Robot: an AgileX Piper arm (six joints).
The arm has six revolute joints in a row. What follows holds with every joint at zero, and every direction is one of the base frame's.
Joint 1 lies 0.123 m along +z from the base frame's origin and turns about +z.
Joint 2 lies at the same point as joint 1 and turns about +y.
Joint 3 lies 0.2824 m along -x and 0.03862 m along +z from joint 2 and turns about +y.
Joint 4 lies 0.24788 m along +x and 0.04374 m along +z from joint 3 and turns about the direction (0.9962, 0, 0.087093).
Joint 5 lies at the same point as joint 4 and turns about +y.
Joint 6 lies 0.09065 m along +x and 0.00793 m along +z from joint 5 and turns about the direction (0.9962, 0, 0.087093).
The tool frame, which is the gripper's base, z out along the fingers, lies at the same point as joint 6; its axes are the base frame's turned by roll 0, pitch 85.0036 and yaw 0 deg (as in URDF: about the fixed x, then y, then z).
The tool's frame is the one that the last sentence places.
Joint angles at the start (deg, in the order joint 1, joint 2, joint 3, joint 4, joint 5, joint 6): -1.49, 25.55, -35.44, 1.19, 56.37, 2.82
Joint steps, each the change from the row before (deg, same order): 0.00, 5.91, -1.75, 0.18, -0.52, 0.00; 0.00, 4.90, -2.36, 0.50, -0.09, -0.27; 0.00, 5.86, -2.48, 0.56, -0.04, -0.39; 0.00, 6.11, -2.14, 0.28, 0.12, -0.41; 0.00, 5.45, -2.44, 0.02, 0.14, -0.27; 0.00, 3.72, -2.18, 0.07, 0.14, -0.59; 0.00, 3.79, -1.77, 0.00, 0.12, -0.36; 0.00, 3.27, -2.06, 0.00, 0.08, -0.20; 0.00, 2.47, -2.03, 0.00, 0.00, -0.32; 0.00, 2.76, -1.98, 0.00, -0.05, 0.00; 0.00, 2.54, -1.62, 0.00, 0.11, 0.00
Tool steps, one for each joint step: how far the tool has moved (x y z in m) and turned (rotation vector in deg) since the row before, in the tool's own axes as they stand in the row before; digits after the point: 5 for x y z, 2 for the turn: -0.01414, 0.00086, 0.01287, 0.08, 3.64, 0.18; -0.01474, 0.00142, 0.00808, -0.26, 2.46, 0.07; -0.01617, 0.00142, 0.01233, -0.25, 3.35, 0.03; -0.01481, 0.00073, 0.01581, 0.01, 4.09, -0.11; -0.01530, 0.00040, 0.01305, 0.15, 3.14, -0.14; -0.01239, 0.00045, 0.00754, 0.02, 1.68, -0.49; -0.01088, 0.00006, 0.01004, 0.08, 2.14, -0.28; -0.01142, 0.00013, 0.00708, 0.04, 1.29, -0.15; -0.01045, 0.00019, 0.00389, 0.01, 0.44, -0.30; -0.01058, 0.00004, 0.00596, 0.02, 0.73, 0.03; -0.00863, -0.00003, 0.00666, 0.03, 1.03, 0.04
